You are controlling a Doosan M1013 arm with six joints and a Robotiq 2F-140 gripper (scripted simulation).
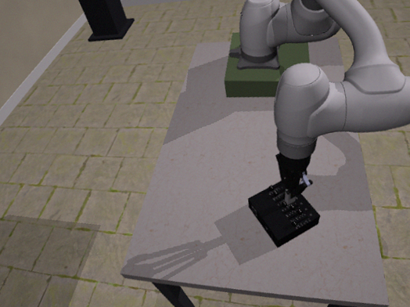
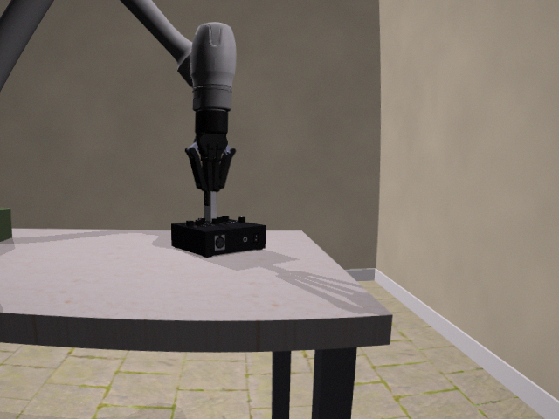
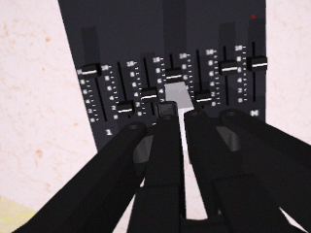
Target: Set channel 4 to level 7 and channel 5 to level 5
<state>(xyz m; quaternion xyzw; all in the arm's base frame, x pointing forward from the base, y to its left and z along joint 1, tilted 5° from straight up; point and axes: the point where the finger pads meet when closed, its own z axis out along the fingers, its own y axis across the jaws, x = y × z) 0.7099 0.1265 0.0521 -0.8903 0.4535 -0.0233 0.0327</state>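
Now: hand 20 mm past the channel 5 fader cap, 10 mm to the left of it and 30 mm above it. The rest, counted from my hand: channel 4 fader cap 10 mm ahead, 20 mm to the right, 30 mm below; then channel 3 fader cap 20 mm ahead, 10 mm to the left, 30 mm below; then channel 2 fader cap 30 mm ahead, 30 mm to the left, 30 mm below.
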